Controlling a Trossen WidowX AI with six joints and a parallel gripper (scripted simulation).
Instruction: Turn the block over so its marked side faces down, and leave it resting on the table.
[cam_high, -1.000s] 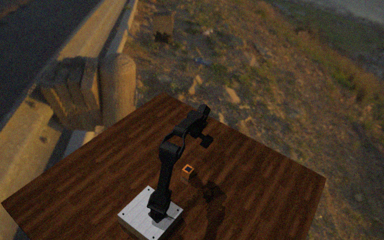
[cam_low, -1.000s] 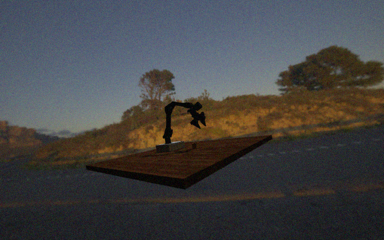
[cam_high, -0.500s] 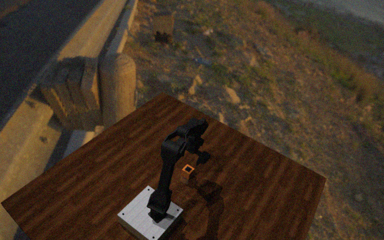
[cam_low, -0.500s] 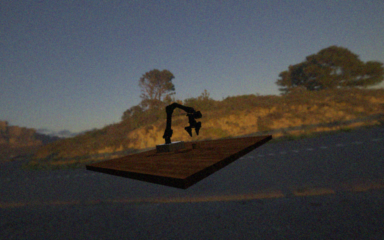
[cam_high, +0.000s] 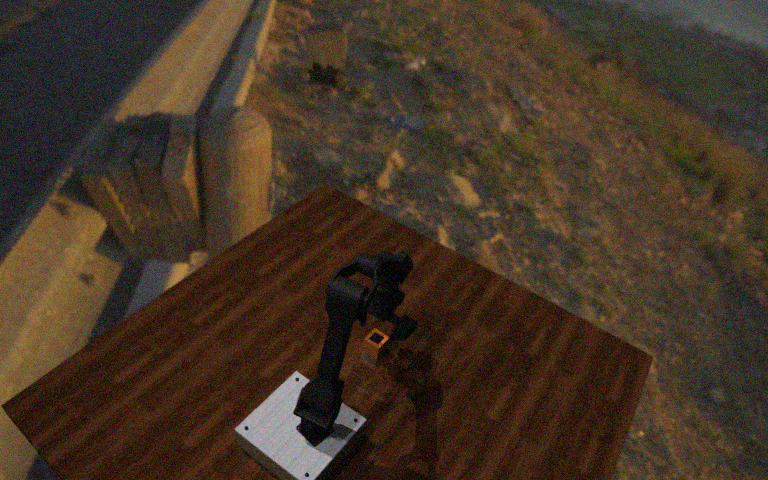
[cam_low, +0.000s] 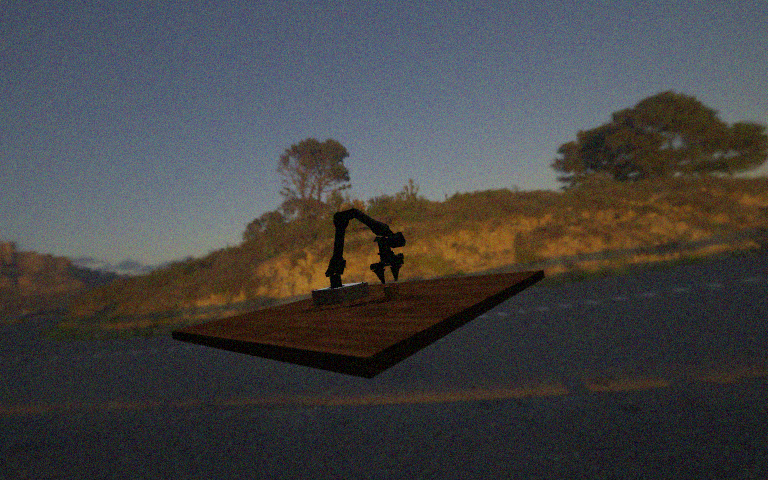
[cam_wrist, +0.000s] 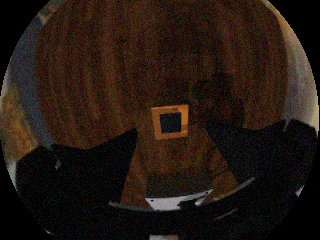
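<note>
My gripper tip is now 30 mm above the block.
</note>
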